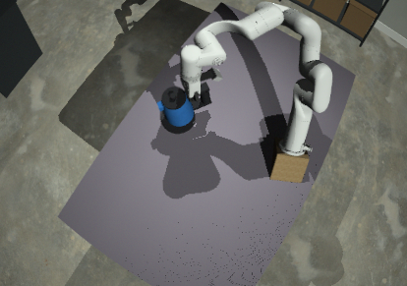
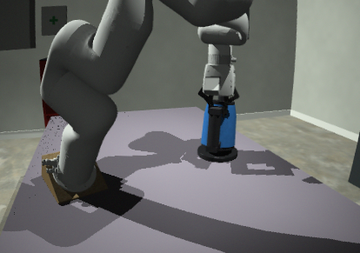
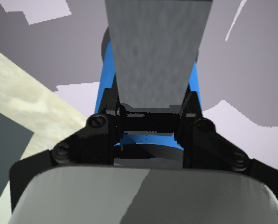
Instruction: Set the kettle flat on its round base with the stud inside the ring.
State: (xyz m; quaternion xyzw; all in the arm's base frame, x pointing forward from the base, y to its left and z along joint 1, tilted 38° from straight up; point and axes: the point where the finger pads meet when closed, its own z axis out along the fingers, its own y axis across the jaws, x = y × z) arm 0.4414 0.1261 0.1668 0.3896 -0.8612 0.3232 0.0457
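Now: the blue kettle 20 mm ahead of my hand, 20 mm to the left of it and 50 mm below it. From my hand the other things lie so: round black base (40 mm ahead, 40 mm to the left, 170 mm below).
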